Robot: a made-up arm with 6 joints.
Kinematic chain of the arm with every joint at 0, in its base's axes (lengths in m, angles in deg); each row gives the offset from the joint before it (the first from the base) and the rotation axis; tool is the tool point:
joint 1: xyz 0 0 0.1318 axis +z
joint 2: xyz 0 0.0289 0 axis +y
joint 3: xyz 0 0 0.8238 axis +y
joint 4: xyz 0 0 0.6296 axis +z
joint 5: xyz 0 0 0 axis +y
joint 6: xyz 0 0 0.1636 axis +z
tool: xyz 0 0 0
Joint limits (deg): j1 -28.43..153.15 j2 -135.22..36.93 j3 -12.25..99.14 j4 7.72..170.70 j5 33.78..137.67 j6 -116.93..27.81
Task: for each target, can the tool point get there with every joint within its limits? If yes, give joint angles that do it. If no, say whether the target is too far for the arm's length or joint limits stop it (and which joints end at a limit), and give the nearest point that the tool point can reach.
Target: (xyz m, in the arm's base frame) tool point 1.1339 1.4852 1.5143
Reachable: no: too far | nearest point 0.7147 0.9361 1.1500 | short by 0.781 m
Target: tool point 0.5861 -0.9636 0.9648
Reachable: yes | joints 130.24 -73.97 50.04 108.57 70.50 -83.11
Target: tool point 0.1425 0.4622 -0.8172
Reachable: no: joint limits stop it (at a limit: joint 1, joint 2, joint 3) | nearest point -0.6332 0.4627 -0.9551 | short by 0.788 m
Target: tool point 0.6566 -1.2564 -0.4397
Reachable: yes | joints 124.57 -113.49 -0.73 72.37 66.83 9.87
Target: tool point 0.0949 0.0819 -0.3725
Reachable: no: joint limits stop it (at a limit: joint 1, joint 2, joint 3, joint 4, joint 5) | nearest point 0.6865 -0.3965 0.0224 | short by 0.857 m
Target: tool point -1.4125 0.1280 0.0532
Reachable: yes | joints 1.81 -109.62 30.70 63.09 79.98 -91.16
